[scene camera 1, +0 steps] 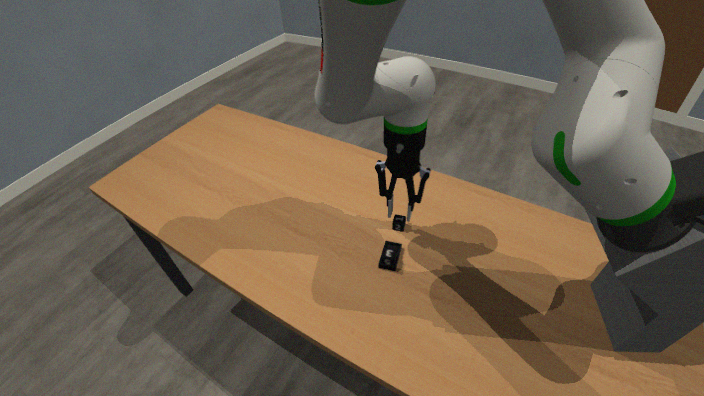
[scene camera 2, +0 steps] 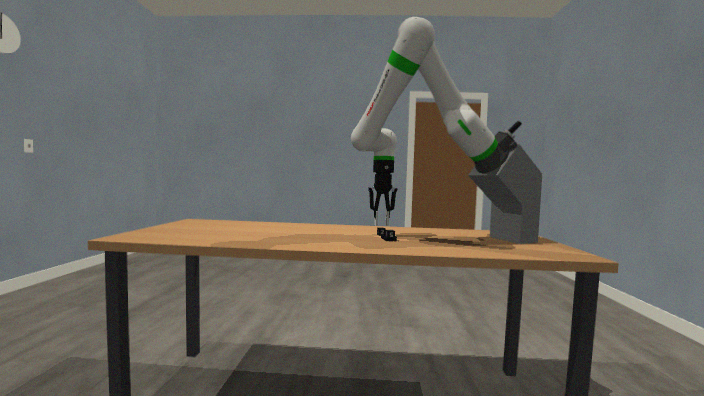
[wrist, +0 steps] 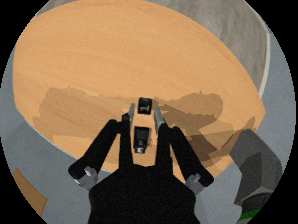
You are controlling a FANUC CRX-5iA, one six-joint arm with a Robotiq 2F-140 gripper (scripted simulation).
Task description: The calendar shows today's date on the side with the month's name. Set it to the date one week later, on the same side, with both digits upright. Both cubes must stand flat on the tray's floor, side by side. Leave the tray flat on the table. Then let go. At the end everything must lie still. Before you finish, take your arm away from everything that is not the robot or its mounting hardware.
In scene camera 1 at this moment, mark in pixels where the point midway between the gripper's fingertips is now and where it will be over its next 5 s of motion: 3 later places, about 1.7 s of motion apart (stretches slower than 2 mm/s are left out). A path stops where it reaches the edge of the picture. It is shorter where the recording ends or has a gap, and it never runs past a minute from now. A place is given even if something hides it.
My gripper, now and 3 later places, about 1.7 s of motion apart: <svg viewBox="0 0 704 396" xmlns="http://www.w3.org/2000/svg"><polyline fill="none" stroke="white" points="399,216 399,224 396,217 392,238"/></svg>
